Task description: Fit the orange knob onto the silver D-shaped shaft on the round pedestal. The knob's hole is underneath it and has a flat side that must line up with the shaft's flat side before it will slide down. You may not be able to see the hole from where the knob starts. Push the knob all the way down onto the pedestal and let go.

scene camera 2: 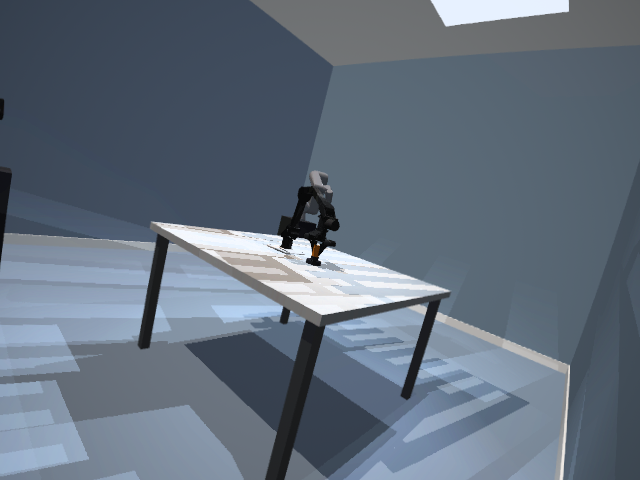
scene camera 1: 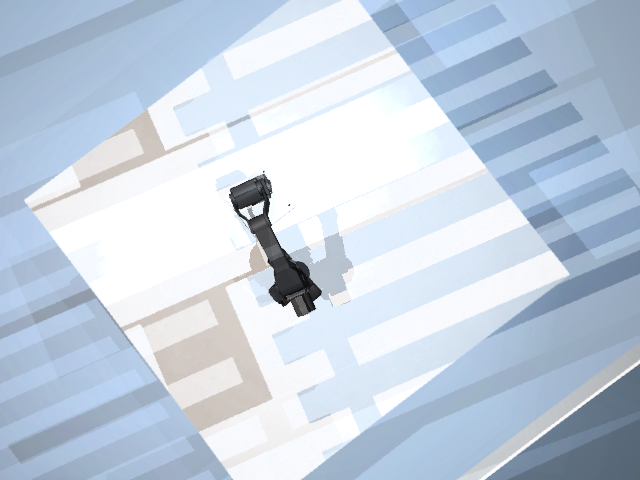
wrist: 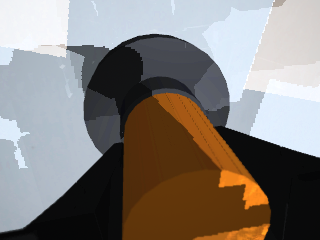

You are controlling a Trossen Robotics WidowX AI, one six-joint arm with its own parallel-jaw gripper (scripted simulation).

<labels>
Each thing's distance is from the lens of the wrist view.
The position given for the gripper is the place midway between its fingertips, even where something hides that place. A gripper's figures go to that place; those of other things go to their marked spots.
gripper (wrist: 169,143): 0.11 m
orange knob (wrist: 177,170): 0.06 m
</labels>
